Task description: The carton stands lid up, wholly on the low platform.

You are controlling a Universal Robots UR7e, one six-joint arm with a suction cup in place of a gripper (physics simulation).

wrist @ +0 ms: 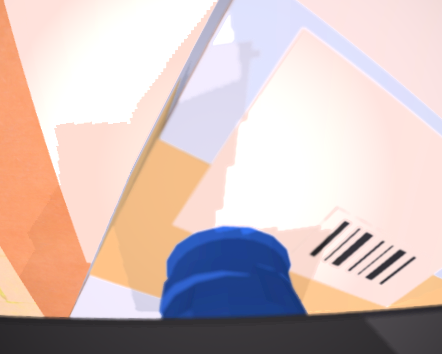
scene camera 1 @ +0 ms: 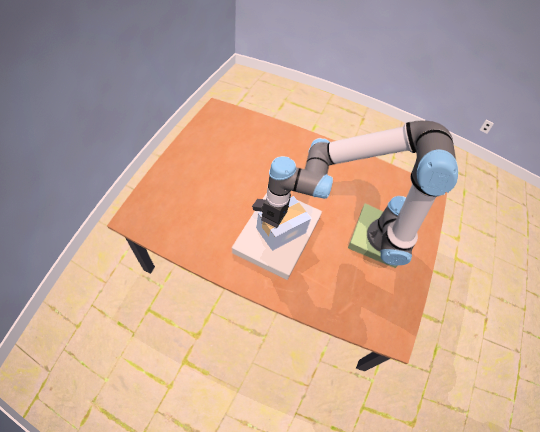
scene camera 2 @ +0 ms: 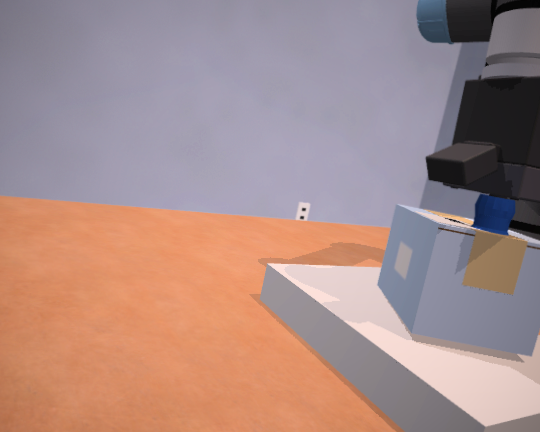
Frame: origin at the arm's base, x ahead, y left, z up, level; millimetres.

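Where they show: hand at its tool point: [wrist: 215, 230] [scene camera 2: 486, 244].
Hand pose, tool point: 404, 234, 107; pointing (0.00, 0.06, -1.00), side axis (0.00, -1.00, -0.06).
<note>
Each offset is from my tool point to the top centre of the thing, as dx, dy, dz. Level surfaces: height alone.
The carton {-22, -44, +14} [scene camera 1: 291, 237] [scene camera 2: 450, 305] [wrist: 272, 62] is pale blue with tan tape. Its lid faces up, with a pale label and a barcode. It is over the white low platform {-8, -46, -98} [scene camera 1: 254, 254] [scene camera 2: 440, 382] [wrist: 100, 165], turned at an angle to the platform's edges and inside them in scene camera 1. In scene camera 2 a thin shadow strip runs under its near bottom edge; whether it touches or hangs just above is hard to tell. My gripper [scene camera 2: 492, 230] [wrist: 230, 270], a blue suction cup, is on the lid near one taped edge and holds the carton. The black tool body hides the cup in scene camera 1.
The orange table {dz -146} [scene camera 1: 190, 175] [scene camera 2: 125, 300] [wrist: 25, 165] extends around the platform. A green block [scene camera 1: 364, 231] is at the arm's base, to the right of the platform in scene camera 1. The arm reaches over the table from there. A wall socket [scene camera 1: 486, 126] [scene camera 2: 303, 211] is behind.
</note>
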